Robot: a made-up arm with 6 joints.
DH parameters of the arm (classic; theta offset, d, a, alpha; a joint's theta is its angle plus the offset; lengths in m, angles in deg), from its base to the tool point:
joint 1: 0 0.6 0.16 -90
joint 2: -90 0 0.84 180
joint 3: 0 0 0.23 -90
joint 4: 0 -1.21 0 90
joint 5: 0 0 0 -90
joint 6: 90 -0.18 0 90
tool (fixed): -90 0 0 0
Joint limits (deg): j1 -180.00..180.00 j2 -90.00..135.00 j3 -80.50..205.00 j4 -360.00..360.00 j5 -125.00..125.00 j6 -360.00..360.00
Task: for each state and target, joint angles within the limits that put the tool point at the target. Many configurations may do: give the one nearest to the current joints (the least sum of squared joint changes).
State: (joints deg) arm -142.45 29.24 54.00 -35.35 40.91 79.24
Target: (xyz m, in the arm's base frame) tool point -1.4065 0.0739 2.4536
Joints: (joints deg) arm -180.00 32.75 76.31 -53.12 30.88 79.24
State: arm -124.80 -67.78 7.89 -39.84 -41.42 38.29
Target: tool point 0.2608 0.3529 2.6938
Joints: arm -121.75 -32.79 55.22 -42.37 -17.28 38.29
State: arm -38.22 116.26 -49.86 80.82 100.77 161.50
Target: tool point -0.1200 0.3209 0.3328
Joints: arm -38.93 120.05 -79.13 85.57 103.87 161.50
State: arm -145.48 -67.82 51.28 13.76 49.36 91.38
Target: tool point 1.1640 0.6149 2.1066
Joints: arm -150.57 -66.84 38.50 14.88 52.12 91.38
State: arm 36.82 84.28 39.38 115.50 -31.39 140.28
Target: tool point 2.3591 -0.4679 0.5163
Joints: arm -10.36 89.49 75.45 122.17 -13.64 140.28
